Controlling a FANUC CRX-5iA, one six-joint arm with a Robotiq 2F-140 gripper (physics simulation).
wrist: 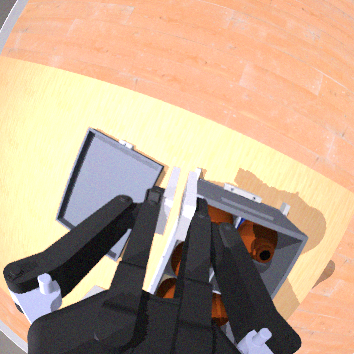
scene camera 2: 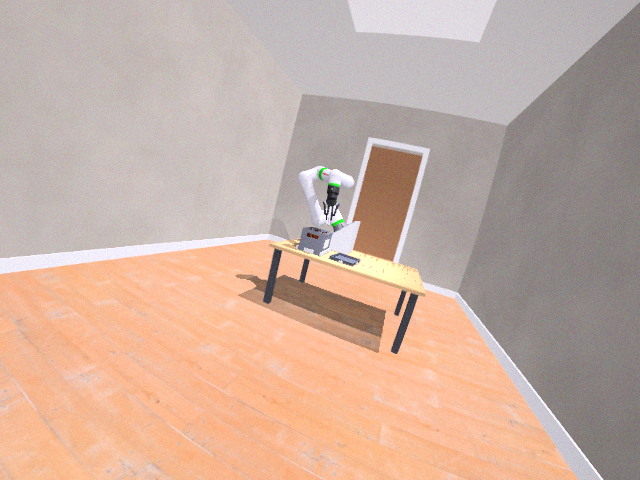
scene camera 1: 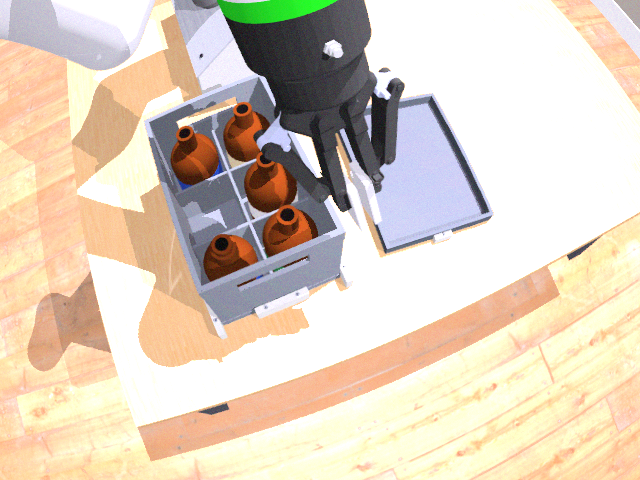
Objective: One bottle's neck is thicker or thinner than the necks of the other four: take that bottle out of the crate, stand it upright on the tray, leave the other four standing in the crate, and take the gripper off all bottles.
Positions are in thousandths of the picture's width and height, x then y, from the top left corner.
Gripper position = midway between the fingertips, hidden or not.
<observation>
My gripper (scene camera 1: 570, 451) is shut, holding nothing. Also in view: a grey tray (wrist: 292, 473).
My gripper also shows in the wrist view (wrist: 510, 516).
</observation>
